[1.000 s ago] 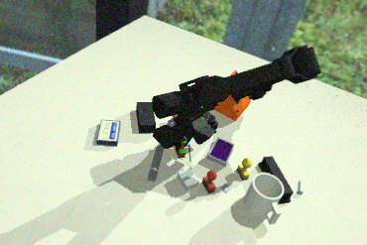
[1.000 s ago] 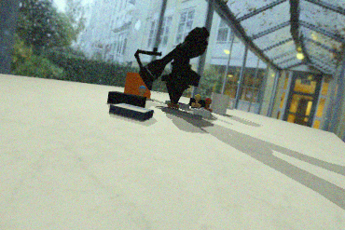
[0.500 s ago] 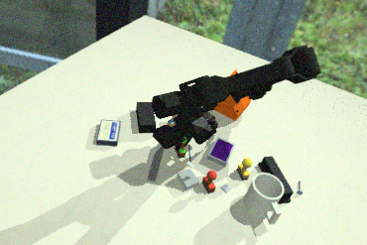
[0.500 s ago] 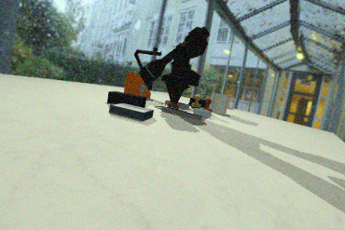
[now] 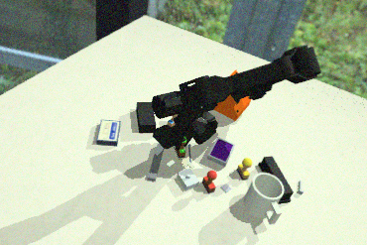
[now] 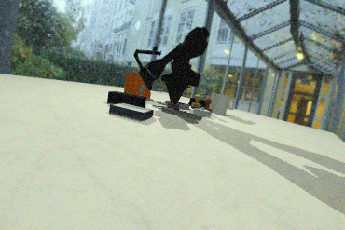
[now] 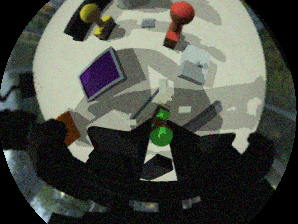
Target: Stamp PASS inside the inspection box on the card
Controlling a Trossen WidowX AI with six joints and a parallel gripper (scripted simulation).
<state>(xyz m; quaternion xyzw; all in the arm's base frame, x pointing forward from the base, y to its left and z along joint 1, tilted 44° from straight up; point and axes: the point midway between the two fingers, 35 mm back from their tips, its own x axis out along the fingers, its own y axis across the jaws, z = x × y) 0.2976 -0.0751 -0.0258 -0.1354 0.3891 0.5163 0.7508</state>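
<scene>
My gripper tip is right at the green-knobbed stamp. Round my gripper tip: grey bar 70 mm ahead, 40 mm to the right, 20 mm below; then grey square tile 90 mm ahead, 60 mm to the left, 10 mm below; then card 30 mm below.
</scene>
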